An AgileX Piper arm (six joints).
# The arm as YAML. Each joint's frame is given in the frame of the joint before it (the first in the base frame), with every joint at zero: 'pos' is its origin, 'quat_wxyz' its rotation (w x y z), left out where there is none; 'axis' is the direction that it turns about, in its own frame. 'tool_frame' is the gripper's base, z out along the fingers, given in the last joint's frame.
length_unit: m
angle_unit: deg
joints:
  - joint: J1
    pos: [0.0, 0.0, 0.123]
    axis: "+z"
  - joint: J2
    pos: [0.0, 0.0, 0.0]
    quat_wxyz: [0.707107, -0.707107, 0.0, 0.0]
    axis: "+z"
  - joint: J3
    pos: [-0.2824, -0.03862, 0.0]
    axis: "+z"
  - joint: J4
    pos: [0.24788, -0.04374, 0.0]
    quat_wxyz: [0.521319, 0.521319, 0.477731, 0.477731]
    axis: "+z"
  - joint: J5
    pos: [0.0, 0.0, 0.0]
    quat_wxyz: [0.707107, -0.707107, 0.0, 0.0]
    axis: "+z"
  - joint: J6
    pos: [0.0, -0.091, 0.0]
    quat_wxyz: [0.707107, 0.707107, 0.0, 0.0]
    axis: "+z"
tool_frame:
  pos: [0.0, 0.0, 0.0]
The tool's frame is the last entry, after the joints.
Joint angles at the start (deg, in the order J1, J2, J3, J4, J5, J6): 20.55 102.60 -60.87 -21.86 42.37 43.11
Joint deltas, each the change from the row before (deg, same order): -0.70 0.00 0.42 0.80 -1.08 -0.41; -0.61 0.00 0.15 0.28 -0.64 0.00; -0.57 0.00 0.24 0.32 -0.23 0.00; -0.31 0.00 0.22 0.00 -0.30 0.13; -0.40 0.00 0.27 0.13 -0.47 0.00; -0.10 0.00 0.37 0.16 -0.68 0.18; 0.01 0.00 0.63 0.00 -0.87 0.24; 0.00 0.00 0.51 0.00 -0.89 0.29; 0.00 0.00 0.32 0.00 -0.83 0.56; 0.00 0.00 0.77 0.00 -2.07 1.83
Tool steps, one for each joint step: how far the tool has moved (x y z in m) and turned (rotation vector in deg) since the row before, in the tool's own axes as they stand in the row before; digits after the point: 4 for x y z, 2 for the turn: -0.0003 -0.0025 0.0022 -0.73 0.01 0.74; -0.0012 -0.0025 0.0012 -0.31 -0.16 0.75; -0.0002 -0.0029 0.0014 -0.02 0.23 0.73; 0.0000 -0.0016 0.0010 -0.01 0.00 0.37; -0.0001 -0.0019 0.0013 -0.14 -0.02 0.42; 0.0008 -0.0003 0.0012 -0.34 -0.10 0.32; 0.0019 0.0000 0.0018 -0.32 -0.09 0.10; 0.0013 0.0001 0.0014 -0.38 -0.20 0.18; 0.0005 0.0004 0.0009 -0.43 -0.32 0.49; 0.0012 0.0009 0.0021 -1.11 -0.80 1.68
